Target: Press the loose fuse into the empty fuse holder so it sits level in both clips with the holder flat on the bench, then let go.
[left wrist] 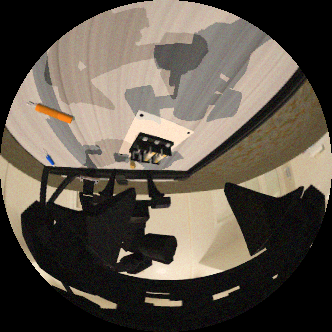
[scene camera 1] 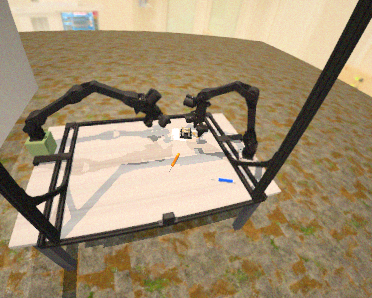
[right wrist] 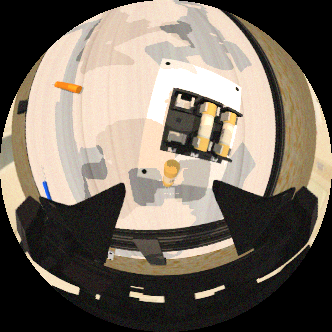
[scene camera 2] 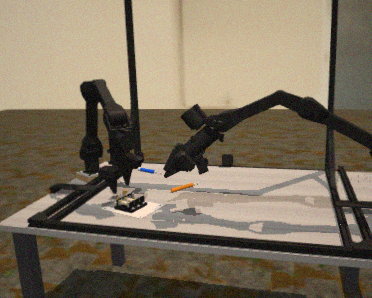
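Pixels of known places: left gripper, fingertip midpoint: (left wrist: 181,190) (scene camera 2: 164,173); right gripper, fingertip midpoint: (left wrist: 131,169) (scene camera 1: 196,132) (right wrist: 169,186) (scene camera 2: 121,189); left arm's base, origin of the base link: (scene camera 1: 37,137); right arm's base, origin of the base link: (left wrist: 88,180) (scene camera 1: 247,155) (scene camera 2: 92,171).
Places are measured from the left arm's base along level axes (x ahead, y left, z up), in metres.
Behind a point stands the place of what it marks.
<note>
The black fuse holder (scene camera 1: 186,133) {x 0.810, y 0.101, z -0.092 m} (scene camera 2: 135,204) {x 0.782, y 0.122, z -0.089 m} (left wrist: 154,144) {x 0.778, y 0.110, z -0.090 m} (right wrist: 180,121) {x 0.804, y 0.083, z -0.097 m} lies on a white plate (scene camera 2: 145,211) {x 0.742, y 0.129, z -0.107 m} (left wrist: 136,127) {x 0.751, y 0.066, z -0.107 m} (right wrist: 155,97) {x 0.773, y 0.054, z -0.107 m}. In the right wrist view its left bay has two bare metal clips; the other two bays hold yellow-capped fuses (right wrist: 206,127) {x 0.809, y 0.106, z -0.076 m} (right wrist: 228,134) {x 0.813, y 0.134, z -0.076 m}. The loose fuse (right wrist: 171,168) {x 0.847, y 0.071, z -0.063 m} (left wrist: 132,164) {x 0.843, y 0.071, z -0.067 m} stands upright beside the holder, below the empty bay in the right wrist view. My right gripper (right wrist: 169,186) {x 0.864, y 0.070, z -0.062 m} (scene camera 2: 120,187) {x 0.864, y 0.070, z -0.062 m} is open above the loose fuse, its fingers apart on either side. My left gripper (left wrist: 181,190) {x 0.679, y 0.102, z 0.021 m} (scene camera 2: 185,173) (scene camera 1: 157,122) is open and empty, above the table away from the holder.
An orange-handled tool (scene camera 1: 175,160) {x 0.706, y -0.123, z -0.097 m} (scene camera 2: 182,187) {x 0.705, y -0.107, z -0.100 m} (left wrist: 54,113) {x 0.708, y -0.102, z -0.098 m} (right wrist: 68,87) {x 0.722, y -0.091, z -0.096 m} and a blue-handled tool (scene camera 1: 225,180) {x 0.939, y -0.283, z -0.098 m} (scene camera 2: 147,170) {x 0.937, y -0.273, z -0.099 m} (left wrist: 50,160) {x 0.941, y -0.274, z -0.099 m} (right wrist: 46,190) {x 0.934, y -0.273, z -0.100 m} lie on the table. A black frame runs around the table edge, with upright posts. A green block (scene camera 1: 41,144) {x 0.034, y -0.050, z -0.008 m} sits under the left arm's base.
</note>
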